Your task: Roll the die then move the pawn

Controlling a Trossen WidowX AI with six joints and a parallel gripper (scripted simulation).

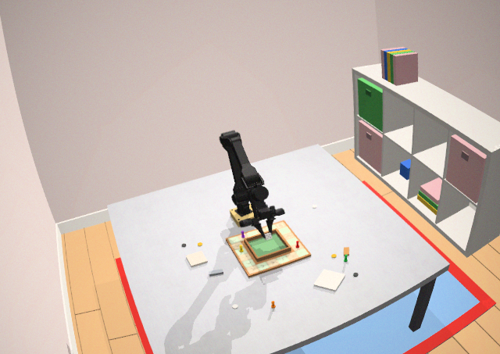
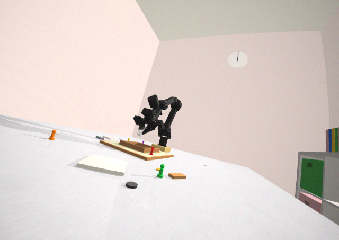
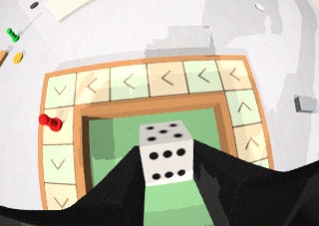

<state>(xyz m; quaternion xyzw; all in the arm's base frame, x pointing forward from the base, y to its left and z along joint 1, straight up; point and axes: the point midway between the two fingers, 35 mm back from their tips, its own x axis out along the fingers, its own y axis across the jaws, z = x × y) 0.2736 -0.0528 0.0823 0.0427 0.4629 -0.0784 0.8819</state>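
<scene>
The red pawn is 60 mm ahead of my gripper tip, 110 mm to the left of it and 60 mm below it. The rest, counted from my gripper tip: green tray 30 mm behind, 10 mm to the left, 80 mm below; yellow pawn 70 mm behind, 100 mm to the right, 60 mm below; die right at my gripper tip.
</scene>
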